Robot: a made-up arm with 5 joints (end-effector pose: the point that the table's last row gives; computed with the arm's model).
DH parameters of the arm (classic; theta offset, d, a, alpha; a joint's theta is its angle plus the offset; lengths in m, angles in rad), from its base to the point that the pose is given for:
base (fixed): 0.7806 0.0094 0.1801 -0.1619
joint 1: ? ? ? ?
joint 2: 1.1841 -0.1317 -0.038 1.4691
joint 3: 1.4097 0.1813 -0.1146 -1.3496
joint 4: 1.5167 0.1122 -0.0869 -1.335
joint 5: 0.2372 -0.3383 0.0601 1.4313
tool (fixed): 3.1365 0.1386 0 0
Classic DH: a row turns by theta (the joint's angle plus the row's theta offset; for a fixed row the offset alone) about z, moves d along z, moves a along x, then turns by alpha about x.
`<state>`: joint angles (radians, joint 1 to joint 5).
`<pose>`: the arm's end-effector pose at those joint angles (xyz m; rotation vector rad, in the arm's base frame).
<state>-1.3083 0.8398 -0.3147 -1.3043 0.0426</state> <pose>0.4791 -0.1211 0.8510 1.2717 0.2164 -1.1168</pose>
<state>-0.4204 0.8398 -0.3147 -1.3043 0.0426</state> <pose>0.5822 0.3454 0.8087 0.8719 0.7068 -0.4224</pose>
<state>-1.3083 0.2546 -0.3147 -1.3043 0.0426</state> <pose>0.2758 -0.2865 0.6781 1.5684 0.1863 -1.6301</pose>
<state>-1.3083 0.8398 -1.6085 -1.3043 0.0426</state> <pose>0.4513 -0.0811 0.9371 0.0851 -0.2649 -1.7997</pose>
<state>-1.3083 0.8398 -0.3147 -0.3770 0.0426</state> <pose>0.2224 -0.0129 0.9667 1.3186 -0.5357 -0.4304</pose>
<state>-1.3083 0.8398 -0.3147 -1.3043 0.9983</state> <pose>0.4700 0.0159 0.8627 0.6380 -0.5700 -1.4760</pose>
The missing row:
joint 1: -0.3905 0.7594 0.0094 0.5603
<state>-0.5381 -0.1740 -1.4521 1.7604 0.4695</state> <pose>-0.1895 0.1091 0.7001 0.6654 -1.0098 0.9742</pose>
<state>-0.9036 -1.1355 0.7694 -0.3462 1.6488</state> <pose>-0.1067 0.0202 0.6942 -0.1529 1.2503 2.0886</pose>
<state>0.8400 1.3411 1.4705 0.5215 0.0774</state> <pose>0.1090 0.4438 0.4731 -1.9738 -2.0273 0.0492</pose>
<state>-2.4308 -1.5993 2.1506 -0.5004 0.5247</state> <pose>0.1460 0.4722 0.4148 0.4913 2.1168 -0.4702</pose>
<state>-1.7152 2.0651 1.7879 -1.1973 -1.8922</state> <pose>0.4306 0.5952 0.9974 -0.0563 -1.9396 -1.8308</pose>
